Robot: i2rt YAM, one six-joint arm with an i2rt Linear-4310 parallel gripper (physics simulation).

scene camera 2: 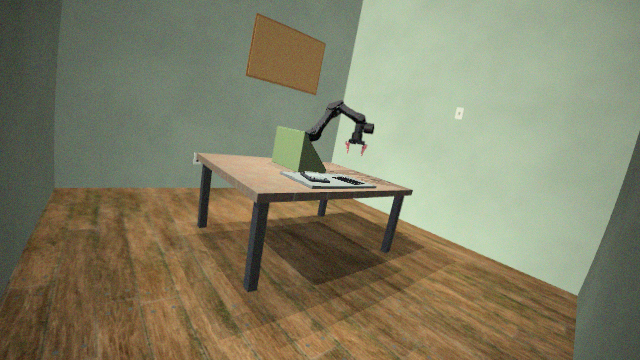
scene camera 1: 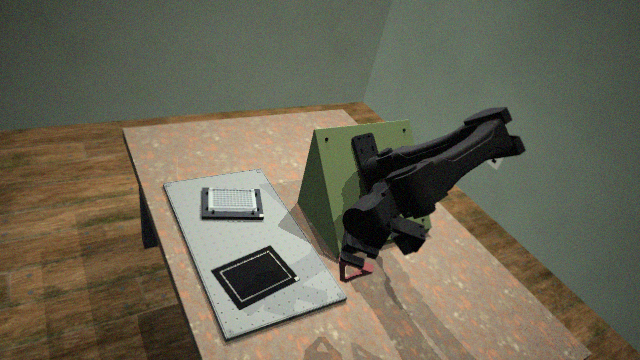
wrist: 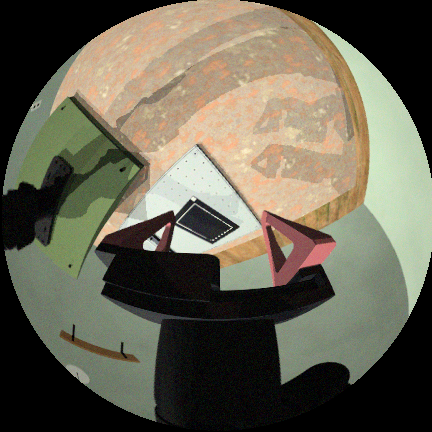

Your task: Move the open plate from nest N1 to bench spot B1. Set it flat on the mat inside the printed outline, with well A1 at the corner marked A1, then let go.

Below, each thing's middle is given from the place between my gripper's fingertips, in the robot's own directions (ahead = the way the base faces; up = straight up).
The white well plate (scene camera 1: 220,199) lies 40 cm to the right of my hand, 13 cm below it and 7 cm ahead of it. The rest, counted from my hand: B1 mat (scene camera 1: 246,280) (15 cm to the right, 15 cm below, 11 cm ahead).
